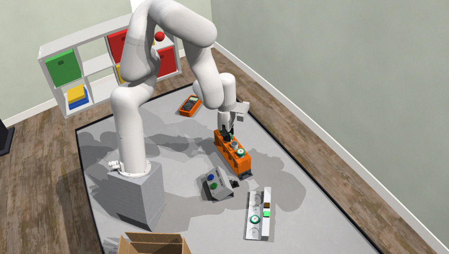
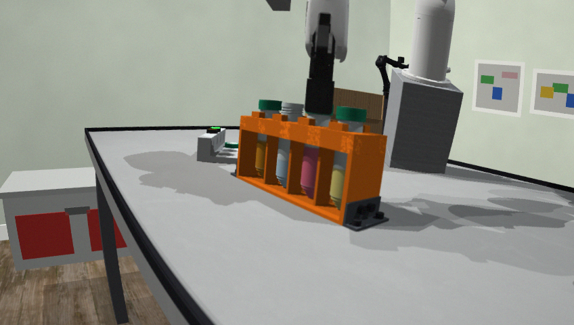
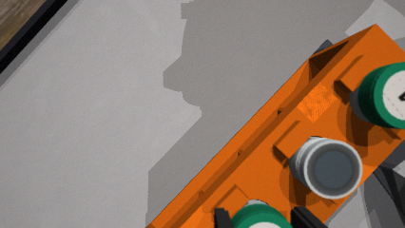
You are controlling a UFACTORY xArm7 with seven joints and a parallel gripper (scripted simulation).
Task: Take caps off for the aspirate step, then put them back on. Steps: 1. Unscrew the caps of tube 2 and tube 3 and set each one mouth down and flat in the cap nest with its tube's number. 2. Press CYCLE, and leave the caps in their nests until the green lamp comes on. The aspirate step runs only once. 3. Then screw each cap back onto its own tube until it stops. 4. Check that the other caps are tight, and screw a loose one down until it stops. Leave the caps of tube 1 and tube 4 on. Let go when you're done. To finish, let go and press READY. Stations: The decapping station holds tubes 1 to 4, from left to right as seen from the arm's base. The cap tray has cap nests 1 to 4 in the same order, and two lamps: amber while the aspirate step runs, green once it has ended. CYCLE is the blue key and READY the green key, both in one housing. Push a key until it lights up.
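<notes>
Now: the cap 2 1 cm below my hand. The rest, counted from my hand: cap 4 (10 cm to the right, 2 cm below, 1 cm ahead); then tube 3 threaded neck (5 cm to the right, 1 cm below); then cap 1 (5 cm to the left, 2 cm below).
</notes>
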